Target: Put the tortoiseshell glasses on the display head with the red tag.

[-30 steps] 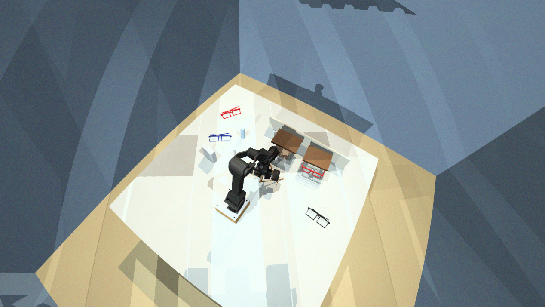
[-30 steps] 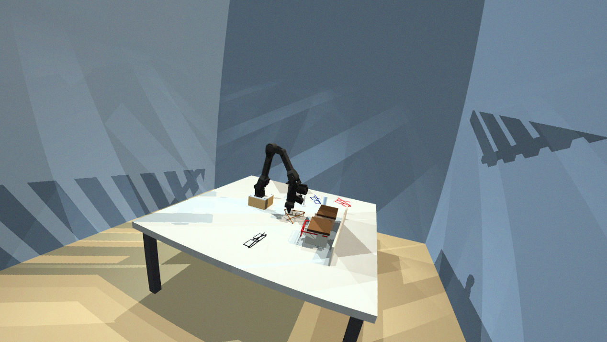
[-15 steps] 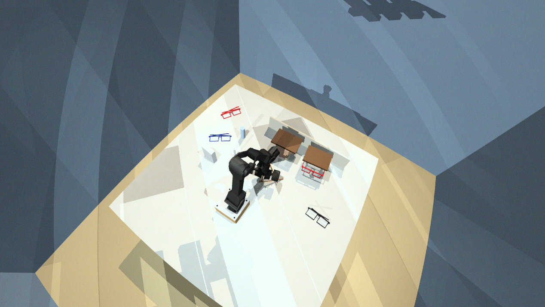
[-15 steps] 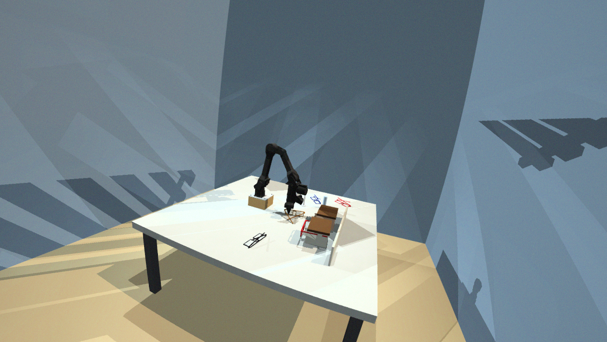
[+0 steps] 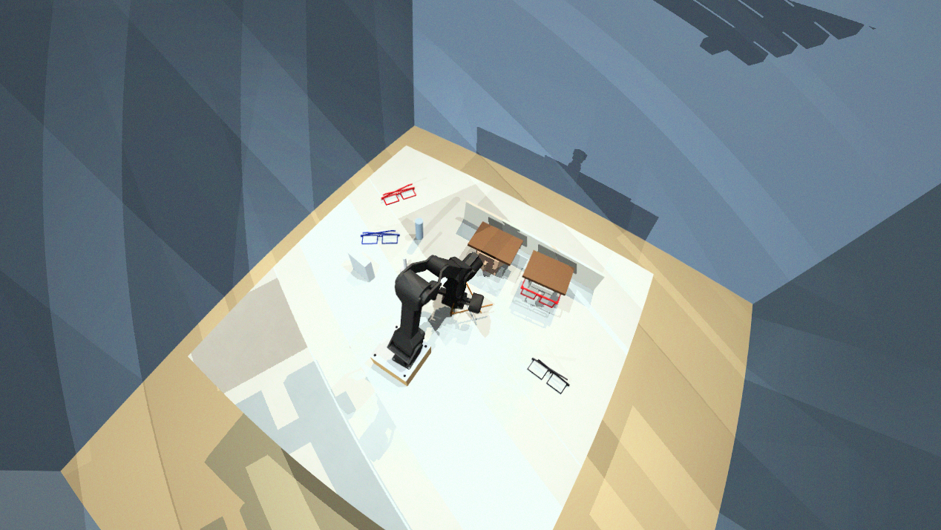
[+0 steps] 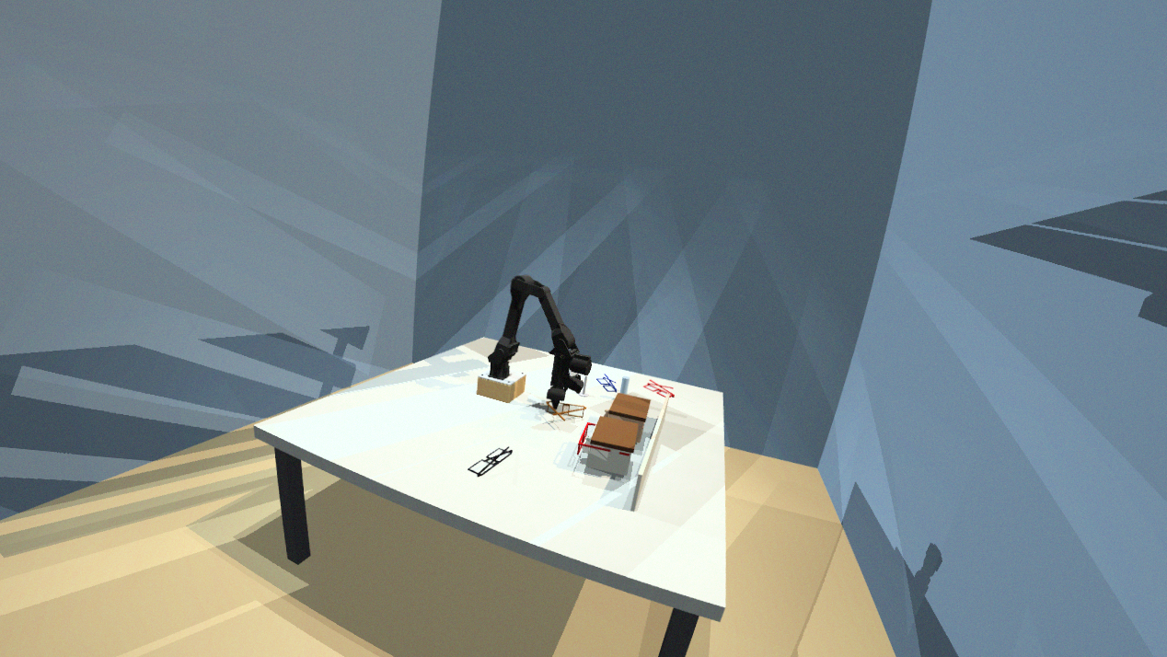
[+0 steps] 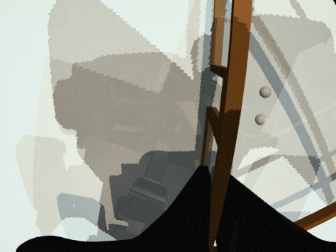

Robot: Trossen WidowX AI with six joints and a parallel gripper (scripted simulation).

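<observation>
Right now the pale blue cylinder is 21 cm ahead of my gripper tip, 26 cm to the left of it and 3 cm above it. From my gripper tip the other things lie so: grey block: 4 cm behind, 36 cm to the left, 4 cm above; low board: 36 cm ahead, 14 cm to the right, 4 cm above.
</observation>
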